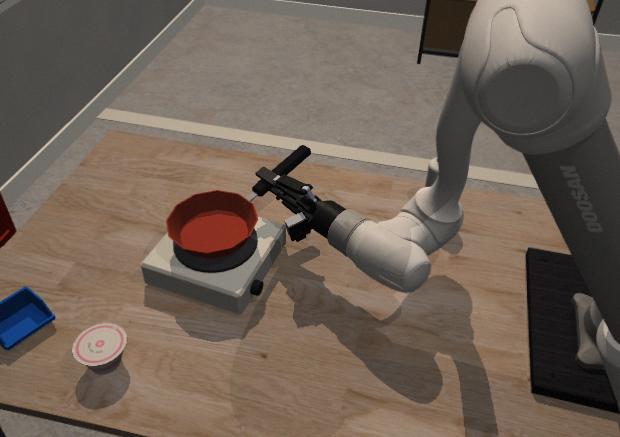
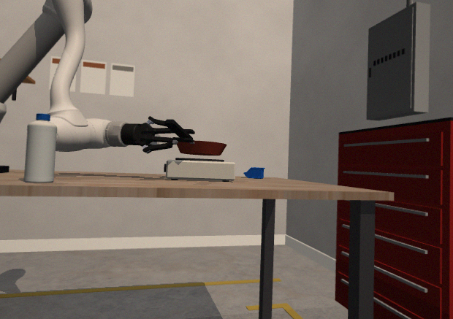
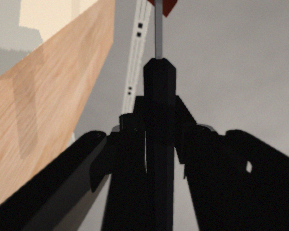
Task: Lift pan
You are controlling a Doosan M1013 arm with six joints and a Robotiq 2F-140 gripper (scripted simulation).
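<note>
Right now the red pan is 5 cm ahead of my hand, 9 cm to the left of it and 2 cm below it. Round my hand: white bottle (37 cm behind, 19 cm to the right, 7 cm below); then hot plate (6 cm ahead, 15 cm to the left, 11 cm below); then white cup (19 cm ahead, 45 cm to the left, 12 cm below).
</note>
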